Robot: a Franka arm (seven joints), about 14 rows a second.
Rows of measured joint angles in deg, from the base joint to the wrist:
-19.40, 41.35, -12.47, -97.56, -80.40, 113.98, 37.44
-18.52, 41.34, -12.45, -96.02, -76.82, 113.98, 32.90
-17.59, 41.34, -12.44, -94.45, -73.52, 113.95, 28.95
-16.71, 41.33, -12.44, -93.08, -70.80, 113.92, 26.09
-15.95, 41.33, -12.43, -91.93, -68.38, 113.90, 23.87
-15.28, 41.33, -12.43, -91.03, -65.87, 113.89, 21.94
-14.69, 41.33, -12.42, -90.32, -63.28, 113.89, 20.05
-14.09, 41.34, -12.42, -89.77, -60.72, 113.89, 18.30
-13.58, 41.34, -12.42, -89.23, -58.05, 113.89, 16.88
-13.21, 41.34, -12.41, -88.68, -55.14, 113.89, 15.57
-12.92, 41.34, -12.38, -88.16, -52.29, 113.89, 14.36
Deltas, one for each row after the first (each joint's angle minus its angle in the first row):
0.88, -0.01, 0.02, 1.54, 3.58, 0.00, -4.54
1.81, -0.01, 0.03, 3.11, 6.88, -0.03, -8.49
2.69, -0.02, 0.03, 4.48, 9.60, -0.06, -11.35
3.45, -0.02, 0.04, 5.63, 12.02, -0.08, -13.57
4.12, -0.02, 0.04, 6.53, 14.53, -0.09, -15.50
4.71, -0.02, 0.05, 7.24, 17.12, -0.09, -17.39
5.31, -0.01, 0.05, 7.79, 19.68, -0.09, -19.14
5.82, -0.01, 0.05, 8.33, 22.35, -0.09, -20.56
6.19, -0.01, 0.06, 8.88, 25.26, -0.09, -21.87
6.48, -0.01, 0.09, 9.40, 28.11, -0.09, -23.08

